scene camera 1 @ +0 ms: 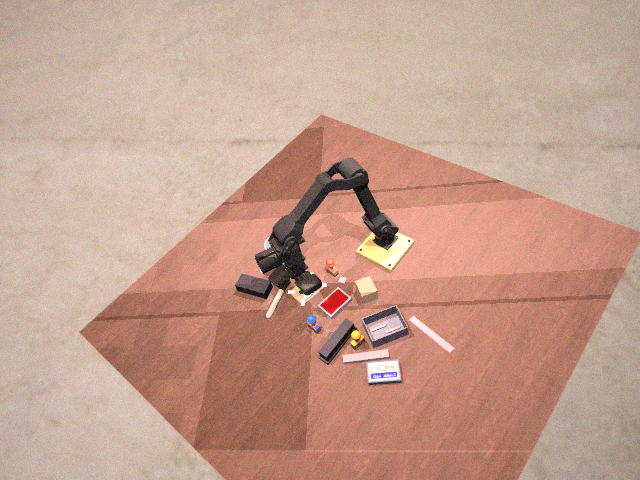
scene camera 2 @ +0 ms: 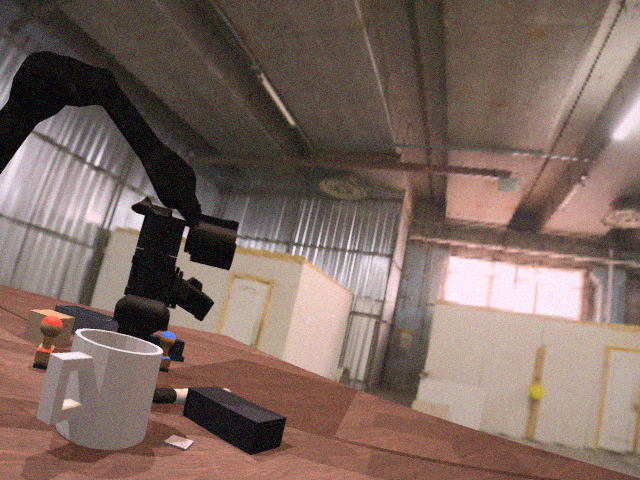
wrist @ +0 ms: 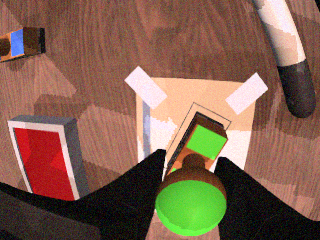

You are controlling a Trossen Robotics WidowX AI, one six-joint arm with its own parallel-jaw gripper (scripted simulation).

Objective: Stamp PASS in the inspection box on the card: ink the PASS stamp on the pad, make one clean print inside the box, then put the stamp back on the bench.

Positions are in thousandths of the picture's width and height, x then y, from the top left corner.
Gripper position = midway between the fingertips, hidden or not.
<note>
In view: my gripper (scene camera 1: 473, 599), a green-knobbed stamp (wrist: 595, 810), a red-knobbed stamp (scene camera 2: 80, 680), a grey tray (scene camera 1: 605, 678), a white mug (scene camera 2: 157, 822) and a card (wrist: 517, 440).
My gripper is seen too in the wrist view (wrist: 598, 673). Scene camera 2 does not show the green-knobbed stamp, which is hidden by the white mug. The wrist view does not show the red-knobbed stamp: it is out of frame.
</note>
